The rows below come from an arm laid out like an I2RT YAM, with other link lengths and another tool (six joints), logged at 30 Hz.
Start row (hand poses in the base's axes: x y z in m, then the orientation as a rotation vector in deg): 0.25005 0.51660 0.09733 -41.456 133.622 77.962
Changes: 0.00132 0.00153 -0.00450 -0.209 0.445 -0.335; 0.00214 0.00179 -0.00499 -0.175 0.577 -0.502; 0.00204 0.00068 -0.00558 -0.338 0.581 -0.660; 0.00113 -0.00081 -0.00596 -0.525 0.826 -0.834; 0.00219 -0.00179 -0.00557 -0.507 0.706 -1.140; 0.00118 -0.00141 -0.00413 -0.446 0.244 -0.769; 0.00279 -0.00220 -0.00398 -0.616 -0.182 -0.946; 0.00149 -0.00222 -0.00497 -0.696 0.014 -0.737; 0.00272 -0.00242 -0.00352 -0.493 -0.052 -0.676; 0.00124 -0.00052 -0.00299 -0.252 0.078 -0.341; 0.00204 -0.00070 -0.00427 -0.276 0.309 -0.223; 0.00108 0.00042 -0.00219 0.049 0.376 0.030
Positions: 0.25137 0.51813 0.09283 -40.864 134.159 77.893; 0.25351 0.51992 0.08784 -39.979 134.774 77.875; 0.25555 0.52060 0.08226 -38.934 135.530 77.613; 0.25668 0.51979 0.07630 -37.585 136.629 77.226; 0.25887 0.51800 0.07073 -35.894 137.610 76.647; 0.26005 0.51659 0.06660 -34.899 138.163 75.989; 0.26284 0.51439 0.06262 -33.943 138.503 74.803; 0.26433 0.51217 0.05765 -33.176 139.053 73.726; 0.26705 0.50975 0.05413 -32.466 139.383 72.863; 0.26829 0.50923 0.05114 -32.056 139.634 72.484; 0.27033 0.50853 0.04687 -31.688 140.092 72.256; 0.27141 0.50895 0.04468 -31.525 140.362 72.541
